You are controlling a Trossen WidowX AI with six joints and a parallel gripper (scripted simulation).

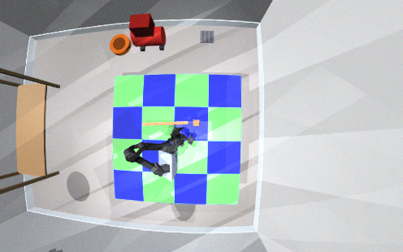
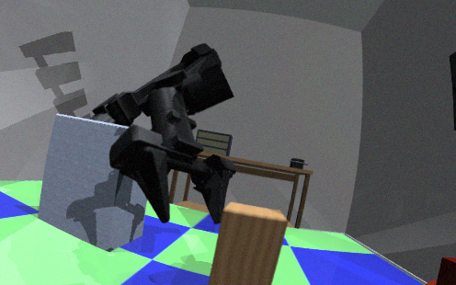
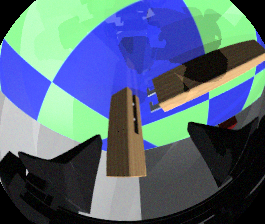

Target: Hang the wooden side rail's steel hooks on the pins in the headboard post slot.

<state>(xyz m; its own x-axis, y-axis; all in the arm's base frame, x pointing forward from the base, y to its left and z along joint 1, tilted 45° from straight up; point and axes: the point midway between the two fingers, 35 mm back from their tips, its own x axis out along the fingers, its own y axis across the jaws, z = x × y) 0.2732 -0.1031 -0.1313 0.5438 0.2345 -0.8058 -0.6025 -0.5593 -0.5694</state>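
Right now my gripper tip is 8 cm to the left of the headboard post, 6 cm short of it and 5 cm above it.
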